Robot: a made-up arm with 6 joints.
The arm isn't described. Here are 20 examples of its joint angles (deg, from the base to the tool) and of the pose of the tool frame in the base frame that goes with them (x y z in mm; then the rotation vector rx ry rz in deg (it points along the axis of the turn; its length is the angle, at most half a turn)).
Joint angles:
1: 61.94 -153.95 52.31 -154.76 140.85 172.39
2: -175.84 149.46 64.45 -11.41 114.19 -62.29
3: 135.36 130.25 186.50 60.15 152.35 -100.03
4: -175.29 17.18 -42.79 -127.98 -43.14 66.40
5: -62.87 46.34 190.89 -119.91 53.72 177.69
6: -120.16 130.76 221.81 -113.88 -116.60 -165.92
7: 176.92 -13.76 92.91 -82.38 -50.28 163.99
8: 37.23 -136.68 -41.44 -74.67 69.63 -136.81
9: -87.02 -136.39 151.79 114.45 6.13 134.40
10: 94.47 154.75 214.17 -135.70 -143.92 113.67
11: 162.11 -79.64 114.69 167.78 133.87 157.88
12: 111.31 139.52 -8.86 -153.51 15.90 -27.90
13: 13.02 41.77 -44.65 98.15 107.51 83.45
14: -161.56 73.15 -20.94 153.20 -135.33 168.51
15: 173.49 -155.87 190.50 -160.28 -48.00 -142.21
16: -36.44 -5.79 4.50 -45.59 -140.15 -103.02
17: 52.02 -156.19 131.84 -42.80 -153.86 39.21
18: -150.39 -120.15 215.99 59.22 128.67 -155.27
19: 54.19 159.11 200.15 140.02 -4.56 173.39
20: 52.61 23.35 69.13 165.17 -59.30 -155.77
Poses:
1: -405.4 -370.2 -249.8 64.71 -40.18 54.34
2: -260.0 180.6 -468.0 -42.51 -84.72 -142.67
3: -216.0 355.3 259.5 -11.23 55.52 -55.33
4: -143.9 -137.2 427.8 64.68 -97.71 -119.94
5: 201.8 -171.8 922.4 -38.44 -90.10 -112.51
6: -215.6 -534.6 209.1 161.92 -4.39 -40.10
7: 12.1 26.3 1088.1 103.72 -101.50 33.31
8: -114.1 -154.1 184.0 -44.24 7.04 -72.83
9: 79.1 95.9 -323.2 -132.58 34.16 113.61
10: -182.7 472.4 -35.1 -31.20 91.67 -65.57
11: 671.1 -425.1 241.2 87.55 -2.14 155.81
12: -186.2 -22.5 -202.5 13.21 13.13 -61.50
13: 540.3 154.5 375.2 -40.64 -87.32 75.12
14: -477.8 -350.3 121.5 63.40 9.35 164.98
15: -68.7 -184.5 -343.0 48.26 -79.91 145.92
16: 117.9 -263.6 680.1 106.79 116.40 -79.90
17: -37.5 -290.1 -522.0 -3.34 -116.39 -49.87
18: 50.3 148.1 46.8 53.50 -48.34 -2.74
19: 55.6 343.0 62.4 63.40 -18.90 63.83
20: 64.8 408.0 971.2 44.37 -90.13 14.66
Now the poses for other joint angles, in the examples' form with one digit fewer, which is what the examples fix.
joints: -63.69 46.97 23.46 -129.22 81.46 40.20
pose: 369 -456 355 61.5 -27.8 -158.5
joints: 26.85 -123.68 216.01 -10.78 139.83 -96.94
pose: -68 -258 -159 85.0 -86.4 104.0
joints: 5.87 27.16 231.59 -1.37 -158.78 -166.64
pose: -3 -204 606 155.1 0.2 66.2
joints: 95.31 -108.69 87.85 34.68 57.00 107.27
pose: 233 -707 -96 66.7 21.5 -127.9
